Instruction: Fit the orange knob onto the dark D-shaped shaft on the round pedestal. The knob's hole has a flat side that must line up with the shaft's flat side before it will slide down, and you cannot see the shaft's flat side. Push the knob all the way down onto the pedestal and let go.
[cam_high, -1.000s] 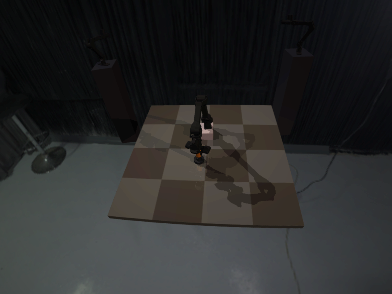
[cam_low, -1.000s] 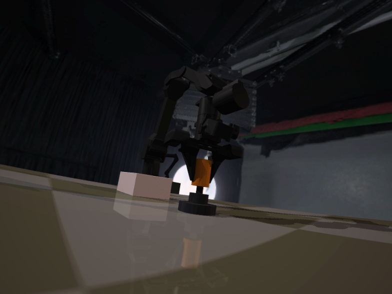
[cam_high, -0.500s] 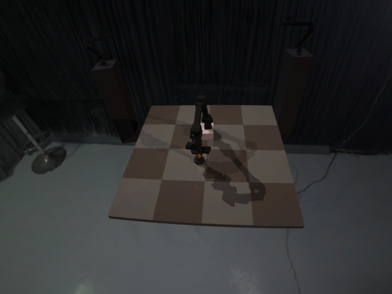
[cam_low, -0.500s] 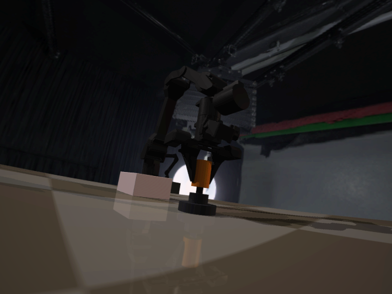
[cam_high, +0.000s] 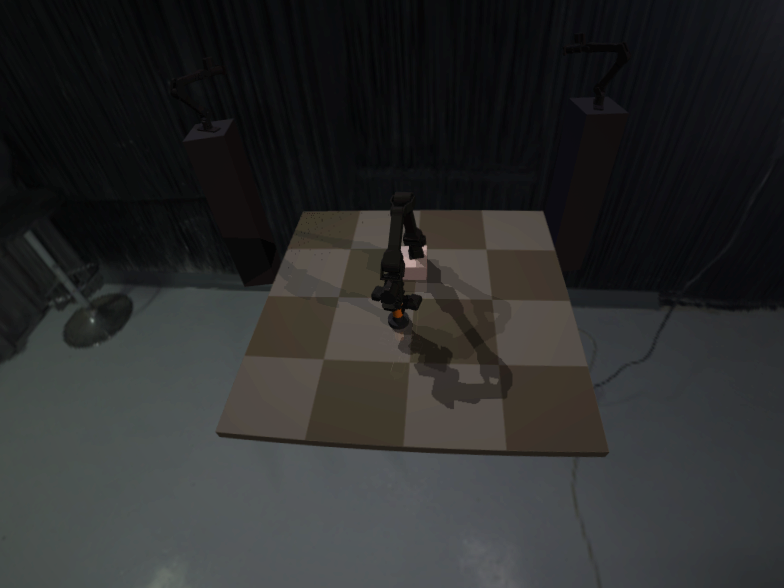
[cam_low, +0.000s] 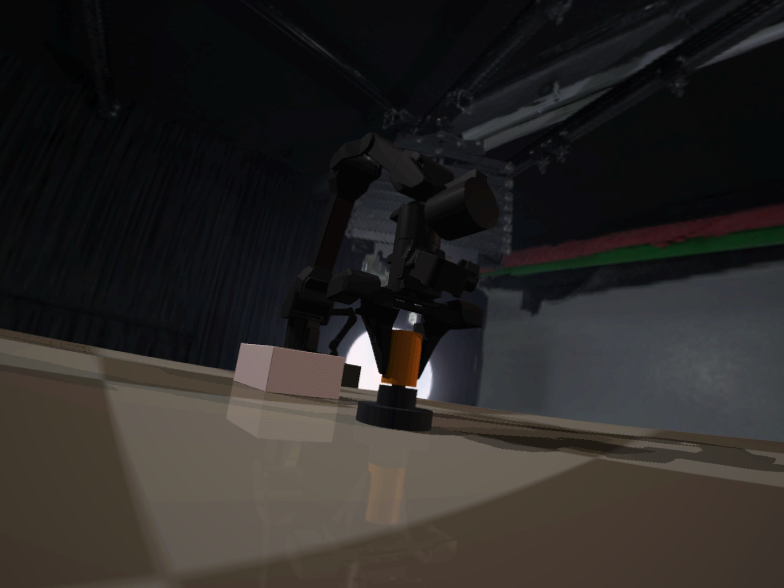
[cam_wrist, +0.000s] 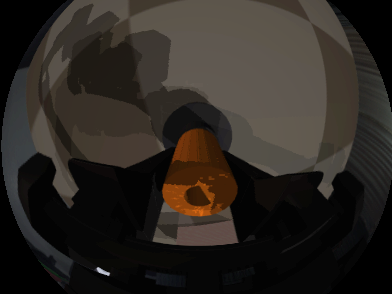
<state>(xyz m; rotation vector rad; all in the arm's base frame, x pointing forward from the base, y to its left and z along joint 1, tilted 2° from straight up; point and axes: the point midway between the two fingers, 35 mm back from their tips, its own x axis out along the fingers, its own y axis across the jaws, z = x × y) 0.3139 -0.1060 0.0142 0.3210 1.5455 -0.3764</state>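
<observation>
The orange knob is 2 cm above my gripper tip. The rest, counted from my gripper tip: dark pedestal: 2 cm below.
</observation>
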